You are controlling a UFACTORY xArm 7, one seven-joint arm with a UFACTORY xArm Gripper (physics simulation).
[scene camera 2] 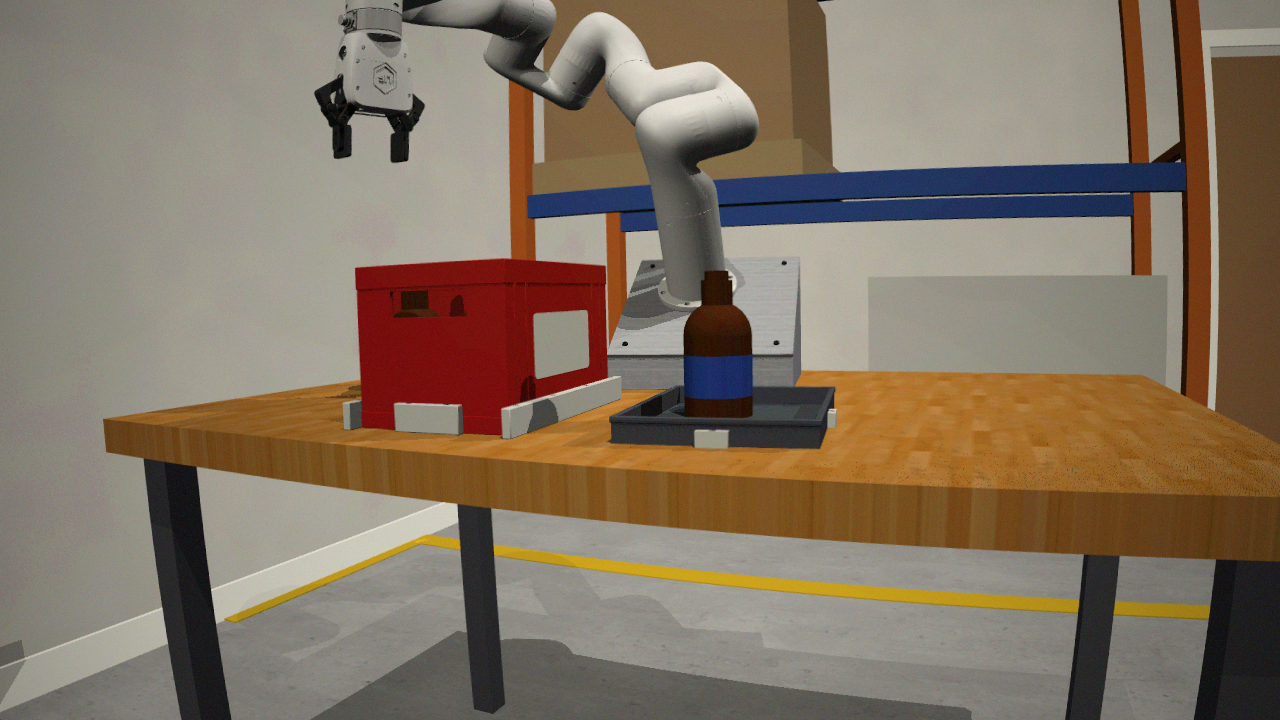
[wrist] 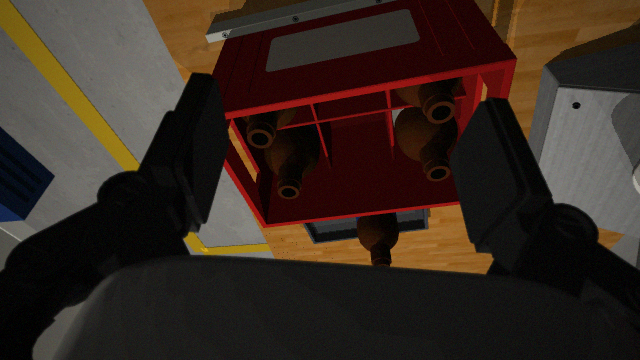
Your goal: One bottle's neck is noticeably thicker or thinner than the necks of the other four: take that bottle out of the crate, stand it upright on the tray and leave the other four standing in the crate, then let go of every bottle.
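Places are measured from the arm's base along level axes (x ahead, y left, z up), in millimetres.
Where they show: gripper, fingertip midpoint: (scene camera 2: 371,159) (wrist: 345,118); arm's base, link origin: (scene camera 2: 697,290).
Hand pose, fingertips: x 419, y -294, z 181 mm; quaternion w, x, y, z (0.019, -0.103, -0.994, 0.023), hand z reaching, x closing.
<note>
Each offset is from my fingertips to the centre of the thing. "spot": to the spot under its first point. Level surfaces: height alone.
My gripper (scene camera 2: 370,145) (wrist: 345,118) is open and empty, high above the red crate @(236 mm down, 3 mm back, 183 mm left) (scene camera 2: 434,358) (wrist: 350,95). A brown bottle @(241 mm down, 31 mm back, 453 mm left) (scene camera 2: 717,335) (wrist: 378,234) with a blue label stands upright on the dark tray @(310 mm down, 5 mm back, 481 mm left) (scene camera 2: 760,439) (wrist: 420,220). In the wrist view four brown bottles stand in the crate: two at the left, one @(238 mm down, 92 mm ahead, 145 mm left) (wrist: 260,135) and another @(238 mm down, 81 mm ahead, 234 mm left) (wrist: 289,185), and two at the right, one @(238 mm down, 85 mm back, 135 mm left) (wrist: 440,107) and another @(238 mm down, 93 mm back, 222 mm left) (wrist: 437,167). The crate's middle compartments show no bottle. The crate wall hides most of its bottles in the scene view.
The crate and tray are on a wooden table @(323 mm down) (scene camera 2: 984,429) between light stop blocks @(spot: 307 mm down, 144 mm ahead, 199 mm left) (scene camera 2: 427,418). The robot's metal base (scene camera 2: 769,313) (wrist: 575,150) is behind the tray in the scene view. A shelf rack (scene camera 2: 1194,223) stands at the back, with large cardboard boxes.
</note>
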